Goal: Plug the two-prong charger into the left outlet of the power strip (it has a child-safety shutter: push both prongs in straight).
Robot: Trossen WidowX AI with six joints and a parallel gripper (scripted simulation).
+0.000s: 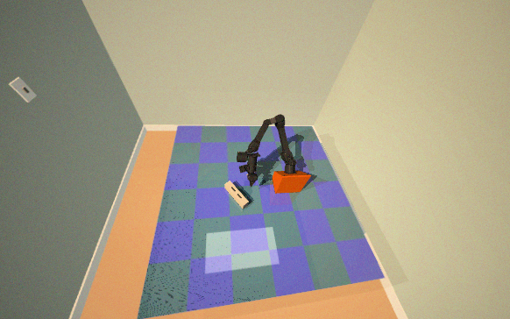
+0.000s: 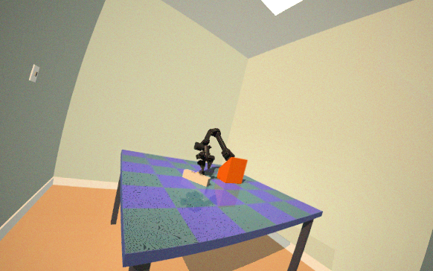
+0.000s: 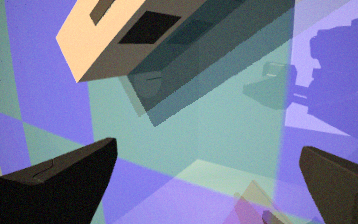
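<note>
My gripper tip is 9 cm to the left of the two-prong charger, 5 cm above it and 3 cm past it.
</note>
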